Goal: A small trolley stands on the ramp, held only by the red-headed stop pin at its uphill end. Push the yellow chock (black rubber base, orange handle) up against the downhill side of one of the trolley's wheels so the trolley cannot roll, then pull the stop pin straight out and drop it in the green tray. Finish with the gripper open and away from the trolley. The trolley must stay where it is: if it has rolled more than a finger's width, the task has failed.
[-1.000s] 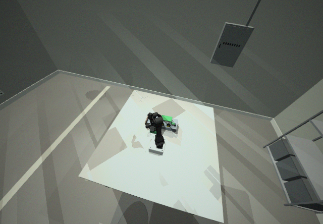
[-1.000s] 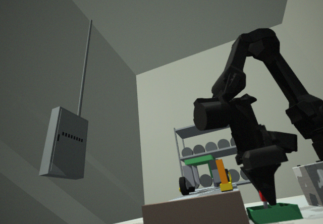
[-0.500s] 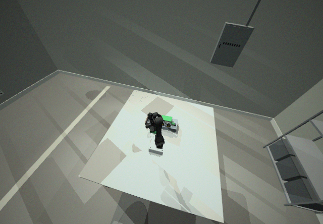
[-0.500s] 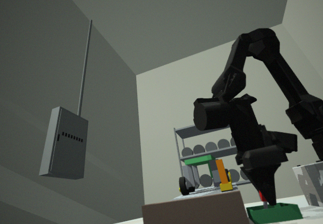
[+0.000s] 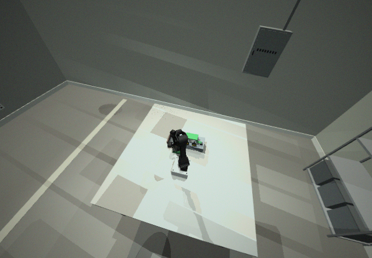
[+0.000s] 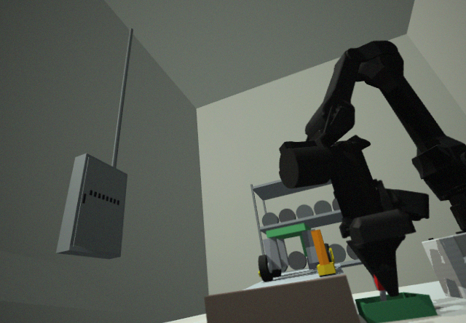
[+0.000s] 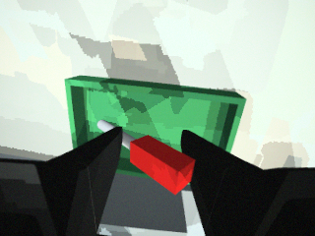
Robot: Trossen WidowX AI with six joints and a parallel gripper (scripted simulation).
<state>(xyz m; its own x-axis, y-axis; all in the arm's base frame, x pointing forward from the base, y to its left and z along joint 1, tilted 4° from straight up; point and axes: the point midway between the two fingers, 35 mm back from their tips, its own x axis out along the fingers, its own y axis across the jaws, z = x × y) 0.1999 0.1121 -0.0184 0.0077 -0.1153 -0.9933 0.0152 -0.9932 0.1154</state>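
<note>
The red-headed stop pin lies 1 cm to the right of my gripper tip, 1 cm ahead of it and 1 cm above it. The rest, counted from my gripper tip: yellow chock 7 cm ahead, 5 cm above, 3 cm to the right; green tray 3 cm below, 1 cm ahead; grey ramp 12 cm ahead, 11 cm to the right, 2 cm above.
</note>
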